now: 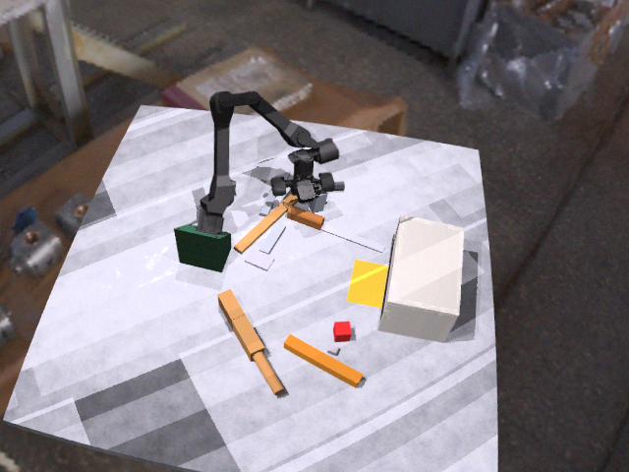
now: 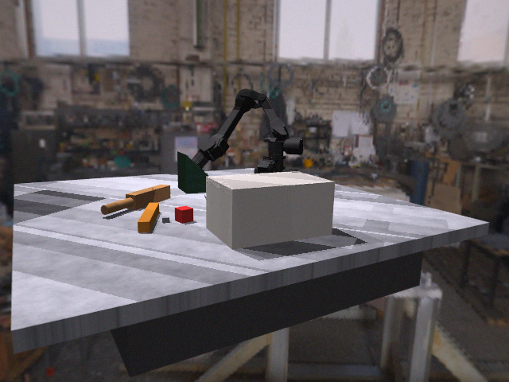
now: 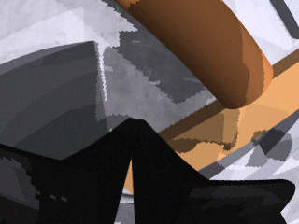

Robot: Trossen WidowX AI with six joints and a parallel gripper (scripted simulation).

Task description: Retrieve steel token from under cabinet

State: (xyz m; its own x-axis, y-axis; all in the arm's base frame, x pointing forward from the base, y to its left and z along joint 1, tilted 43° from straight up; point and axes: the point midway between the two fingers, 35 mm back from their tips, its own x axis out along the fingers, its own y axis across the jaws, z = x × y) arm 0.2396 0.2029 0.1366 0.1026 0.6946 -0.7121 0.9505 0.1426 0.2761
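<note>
The grey block is 40 mm ahead of my gripper tip, 10 mm to the left of it and 30 mm above it. The rest, counted from my gripper tip: flat grey token: 400 mm ahead, 250 mm to the right, 10 mm below; small dark tool: 40 mm ahead, 70 mm to the left; flat orange stick: 90 mm behind, 90 mm to the right, 10 mm below.
</note>
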